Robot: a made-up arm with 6 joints. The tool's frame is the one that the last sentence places. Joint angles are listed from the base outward.
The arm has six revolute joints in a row. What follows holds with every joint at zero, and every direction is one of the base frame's.
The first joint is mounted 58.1 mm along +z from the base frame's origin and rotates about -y.
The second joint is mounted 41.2 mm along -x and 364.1 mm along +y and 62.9 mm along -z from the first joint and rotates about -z.
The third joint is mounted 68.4 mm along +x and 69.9 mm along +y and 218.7 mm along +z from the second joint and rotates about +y.
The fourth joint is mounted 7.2 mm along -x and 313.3 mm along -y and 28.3 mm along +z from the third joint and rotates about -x.
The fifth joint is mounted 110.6 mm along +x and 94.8 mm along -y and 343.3 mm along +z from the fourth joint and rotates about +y.
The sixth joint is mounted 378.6 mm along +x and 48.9 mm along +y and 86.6 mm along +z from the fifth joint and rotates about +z.
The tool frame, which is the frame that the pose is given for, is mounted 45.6 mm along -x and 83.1 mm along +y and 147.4 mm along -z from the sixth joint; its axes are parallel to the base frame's.
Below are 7 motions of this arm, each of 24 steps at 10 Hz.
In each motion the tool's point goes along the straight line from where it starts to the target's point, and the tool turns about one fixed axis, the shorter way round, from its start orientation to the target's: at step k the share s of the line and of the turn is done. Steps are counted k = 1, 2, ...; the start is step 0. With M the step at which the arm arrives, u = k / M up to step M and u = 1 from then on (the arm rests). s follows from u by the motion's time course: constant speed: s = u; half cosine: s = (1 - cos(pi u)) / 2; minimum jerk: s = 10 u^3 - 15 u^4 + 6 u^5.
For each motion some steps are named. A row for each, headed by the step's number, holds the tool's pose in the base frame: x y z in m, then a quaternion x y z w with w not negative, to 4 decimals.
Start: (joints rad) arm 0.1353 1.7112 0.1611 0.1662 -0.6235 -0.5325
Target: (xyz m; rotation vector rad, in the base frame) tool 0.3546 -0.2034 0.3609 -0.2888 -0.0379 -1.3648
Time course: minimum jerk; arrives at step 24
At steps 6, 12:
6: -0.2439 -0.2101 0.6002 -0.1334 -0.1618 -0.8531 0.4777
12: 0.0208 -0.2071 0.4944 -0.1358 -0.0998 -0.7684 0.6174

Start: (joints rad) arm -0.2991 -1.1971 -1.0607 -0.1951 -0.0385 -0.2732
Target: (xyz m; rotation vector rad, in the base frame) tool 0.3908 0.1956 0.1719 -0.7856 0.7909 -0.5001
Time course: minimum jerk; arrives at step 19
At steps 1, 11, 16, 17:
1: 0.4026 0.2783 0.6863 0.4689 -0.2141 0.3543 0.7803
11: 0.3950 0.2249 0.3545 -0.0684 0.1861 -0.0182 0.9800
16: 0.3912 0.1981 0.1877 -0.3449 0.3578 -0.2173 0.8401
17: 0.3909 0.1964 0.1770 -0.3612 0.3670 -0.2292 0.8261

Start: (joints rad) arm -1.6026 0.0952 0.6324 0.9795 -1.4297 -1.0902
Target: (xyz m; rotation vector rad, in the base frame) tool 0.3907 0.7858 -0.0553 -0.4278 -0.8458 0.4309
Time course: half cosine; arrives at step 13
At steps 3, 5, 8, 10, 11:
3: 0.3556 0.7300 -0.3998 -0.1368 0.2637 -0.0141 0.9547
5: 0.3635 0.7426 -0.3222 -0.1600 0.1127 0.0392 0.9799
8: 0.3777 0.7652 -0.1825 -0.1907 -0.1640 0.1315 0.9589
10: 0.3856 0.7778 -0.1048 -0.2008 -0.3130 0.1784 0.9110
11: 0.3884 0.7821 -0.0779 -0.2030 -0.3631 0.1936 0.8885

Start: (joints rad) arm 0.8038 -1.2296 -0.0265 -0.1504 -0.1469 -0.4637
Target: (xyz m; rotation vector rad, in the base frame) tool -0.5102 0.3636 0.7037 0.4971 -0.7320 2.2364
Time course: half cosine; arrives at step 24
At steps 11, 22, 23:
11: -0.2951 0.6059 0.7012 0.0675 -0.3518 0.6383 0.6814
22: -0.5037 0.3709 0.7036 0.1894 -0.2868 0.8627 0.3709
23: -0.5086 0.3654 0.7037 0.1920 -0.2847 0.8663 0.3627

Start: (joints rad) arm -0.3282 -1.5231 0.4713 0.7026 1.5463 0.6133
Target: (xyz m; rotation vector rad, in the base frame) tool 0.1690 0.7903 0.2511 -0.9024 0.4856 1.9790
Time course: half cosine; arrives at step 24
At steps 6, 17, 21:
6: 0.2241 0.5402 0.1932 -0.5335 0.5872 0.5148 0.3249
17: 0.1816 0.7330 0.2378 -0.4135 0.2945 0.7498 0.4243
21: 0.1715 0.7791 0.2485 -0.3736 0.2151 0.7888 0.4381

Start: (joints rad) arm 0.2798 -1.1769 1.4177 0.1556 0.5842 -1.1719
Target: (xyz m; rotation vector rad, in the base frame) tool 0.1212 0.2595 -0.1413 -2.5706 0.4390 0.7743
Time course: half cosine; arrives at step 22
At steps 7, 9, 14, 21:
7: 0.2542 0.4270 -0.1331 -0.8490 0.1801 0.0046 0.4967
9: 0.2318 0.3989 -0.1344 -0.8720 0.1783 0.0519 0.4529
14: 0.1717 0.3231 -0.1382 -0.9133 0.1696 0.1775 0.3250
21: 0.1221 0.2606 -0.1412 -0.9241 0.1580 0.2766 0.2111

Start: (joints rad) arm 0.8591 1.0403 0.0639 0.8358 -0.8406 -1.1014
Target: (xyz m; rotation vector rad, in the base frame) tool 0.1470 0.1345 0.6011 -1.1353 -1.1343 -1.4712
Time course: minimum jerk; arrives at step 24
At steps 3, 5, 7, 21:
3: -0.1273 0.0297 0.7454 -0.0553 -0.5577 -0.7440 0.3638
5: -0.1138 0.0349 0.7383 -0.0763 -0.5556 -0.7403 0.3707
7: -0.0894 0.0442 0.7254 -0.1143 -0.5510 -0.7327 0.3827
21: 0.1425 0.1328 0.6035 -0.4559 -0.4640 -0.6022 0.4629

